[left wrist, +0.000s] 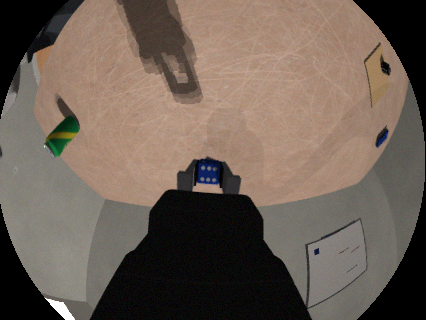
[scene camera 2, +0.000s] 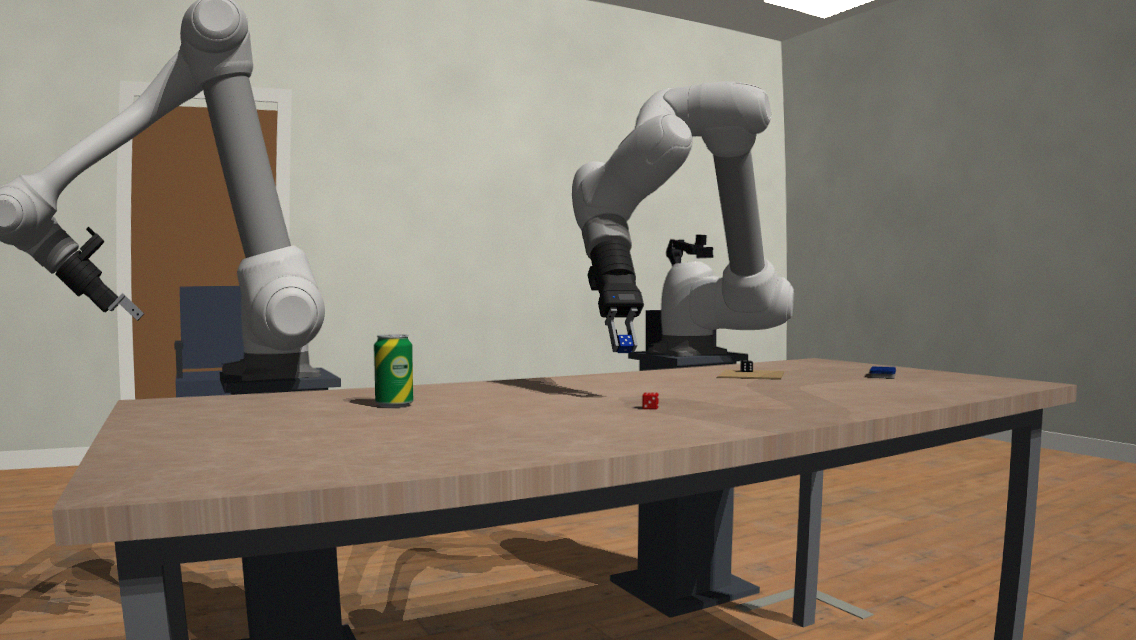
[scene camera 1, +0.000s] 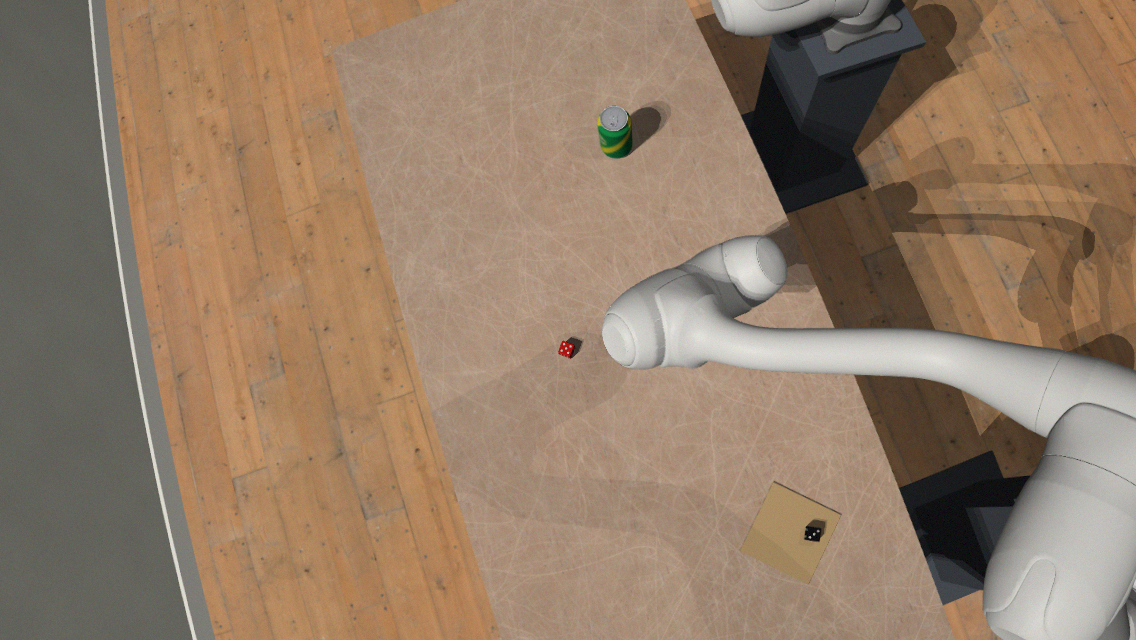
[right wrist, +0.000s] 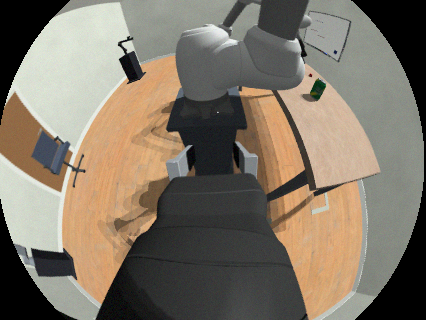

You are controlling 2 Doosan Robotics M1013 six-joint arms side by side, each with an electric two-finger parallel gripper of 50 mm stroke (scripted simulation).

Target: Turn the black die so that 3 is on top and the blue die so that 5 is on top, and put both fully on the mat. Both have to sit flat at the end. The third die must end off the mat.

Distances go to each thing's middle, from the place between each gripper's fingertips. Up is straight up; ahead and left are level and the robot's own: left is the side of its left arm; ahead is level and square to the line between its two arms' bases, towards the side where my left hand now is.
Scene:
The tan mat (scene camera 1: pixel 776 537) lies 45 cm to the left of my left hand (scene camera 2: pixel 625 348), 16 cm behind it and 10 cm below it.
My right hand (scene camera 2: pixel 141 317) is 1280 mm to the right of the tan mat, 530 mm short of it and 160 mm above it.

